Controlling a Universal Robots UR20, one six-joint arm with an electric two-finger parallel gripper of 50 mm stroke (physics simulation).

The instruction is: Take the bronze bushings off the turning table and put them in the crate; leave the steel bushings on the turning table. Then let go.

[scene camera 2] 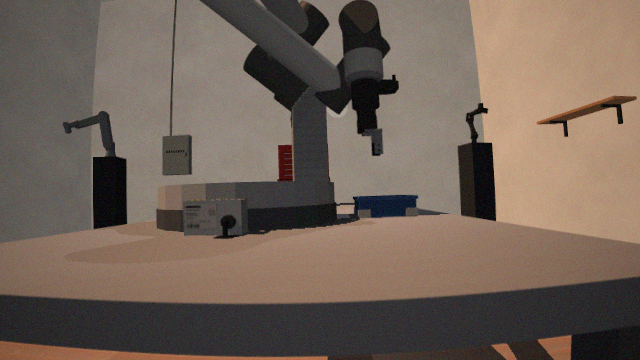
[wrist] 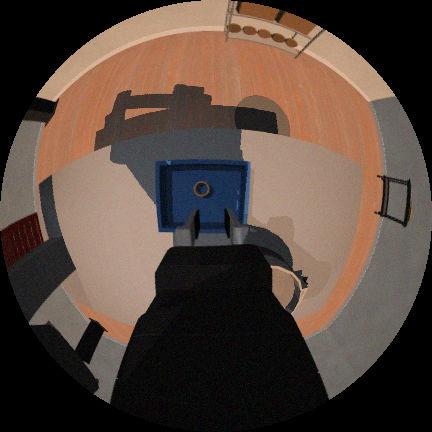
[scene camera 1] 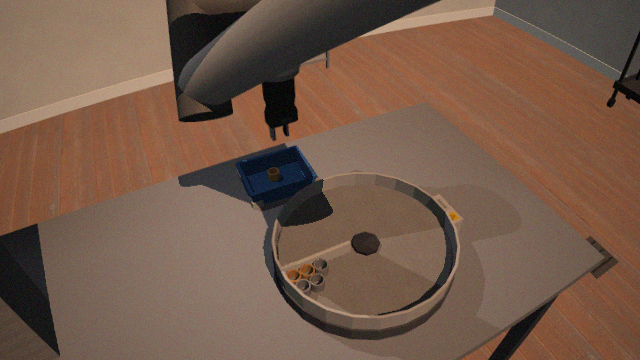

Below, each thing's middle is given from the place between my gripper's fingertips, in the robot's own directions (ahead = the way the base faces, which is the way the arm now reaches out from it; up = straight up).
Labels:
I see my gripper 140 mm above the blue crate [scene camera 1: 296,173], 20 mm past it and 10 mm to the right of it.

